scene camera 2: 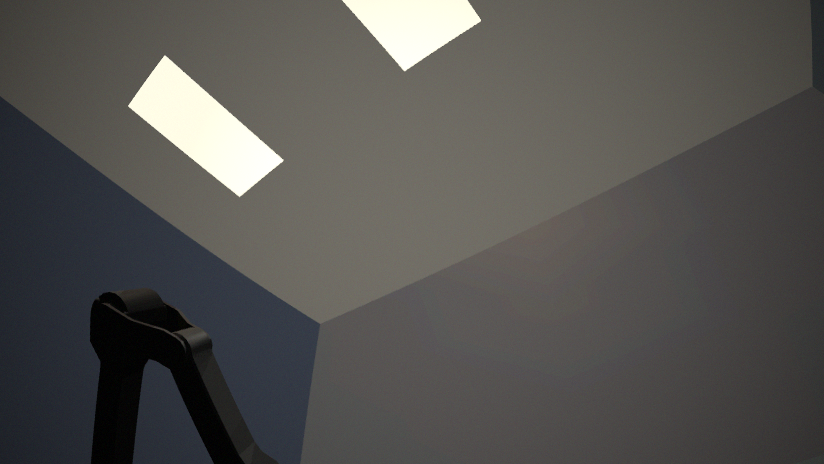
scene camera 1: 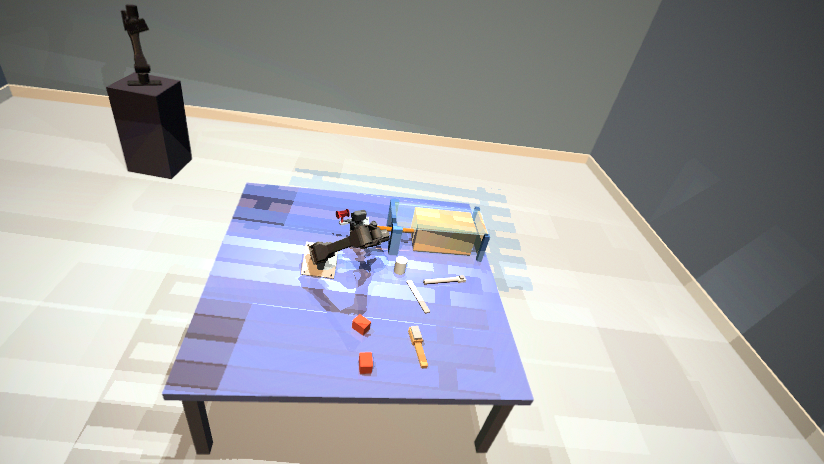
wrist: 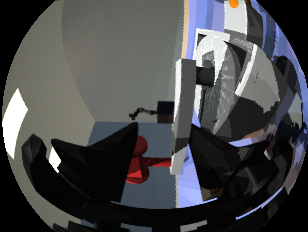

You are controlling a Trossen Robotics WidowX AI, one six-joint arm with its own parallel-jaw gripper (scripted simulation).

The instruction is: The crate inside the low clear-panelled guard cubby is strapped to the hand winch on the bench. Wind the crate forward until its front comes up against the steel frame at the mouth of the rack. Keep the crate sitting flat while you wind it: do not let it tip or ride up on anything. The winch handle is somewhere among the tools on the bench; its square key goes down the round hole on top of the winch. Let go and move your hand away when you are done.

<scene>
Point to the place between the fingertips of my gripper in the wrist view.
162, 126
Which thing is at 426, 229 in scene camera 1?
A clear-panelled cubby.
</scene>
